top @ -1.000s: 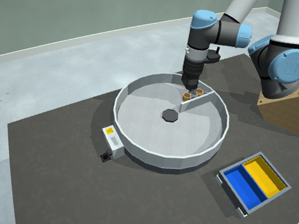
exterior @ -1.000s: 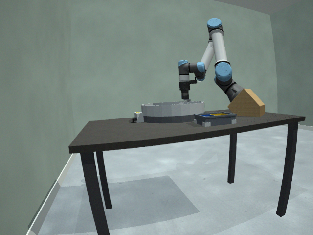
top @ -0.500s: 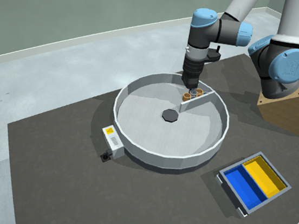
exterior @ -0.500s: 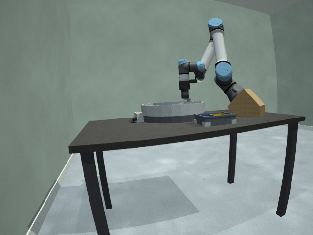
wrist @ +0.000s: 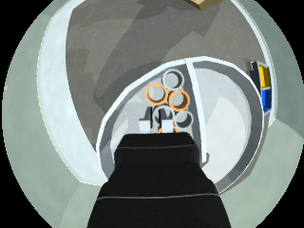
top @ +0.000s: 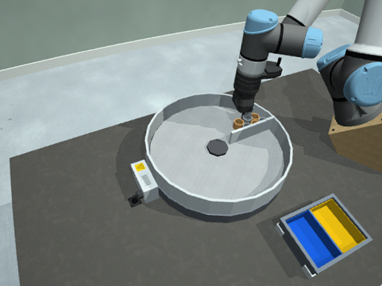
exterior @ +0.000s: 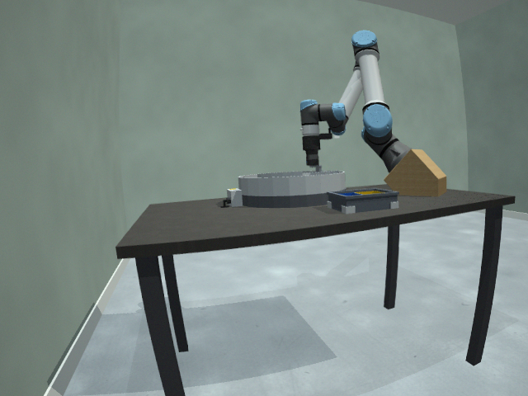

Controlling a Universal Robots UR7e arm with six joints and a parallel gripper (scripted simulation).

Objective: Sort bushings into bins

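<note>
Right now the bin is 40 cm to the left of my hand, 9 cm ahead of it and 6 cm below it. From my hand the other things lie so: turntable 15 cm ahead, 4 cm to the left, 3 cm below.
</note>
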